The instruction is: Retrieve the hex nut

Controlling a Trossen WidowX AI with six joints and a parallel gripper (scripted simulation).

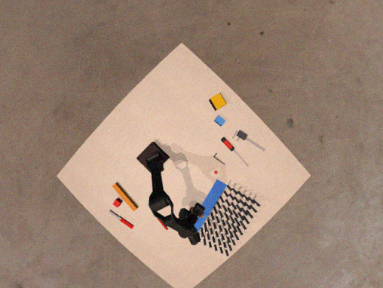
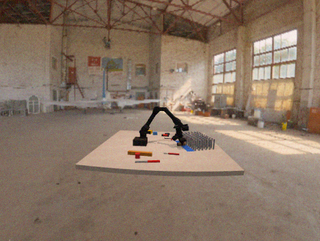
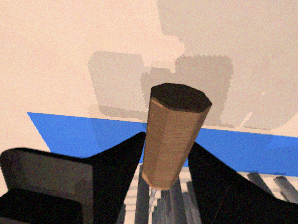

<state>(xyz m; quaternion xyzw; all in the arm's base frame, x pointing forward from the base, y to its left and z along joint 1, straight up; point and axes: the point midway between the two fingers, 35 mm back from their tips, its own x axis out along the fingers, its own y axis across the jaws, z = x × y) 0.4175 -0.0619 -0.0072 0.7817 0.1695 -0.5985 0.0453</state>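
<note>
My gripper tip is 60 mm to the right of the blue taped strip, 30 mm short of it and 30 mm above it. Also, from my gripper tip: red cube 260 mm to the left, 110 mm behind, 20 mm below; red block 390 mm behind, 360 mm to the right, 10 mm below; orange bar 380 mm behind, 300 mm to the right, 10 mm below.
</note>
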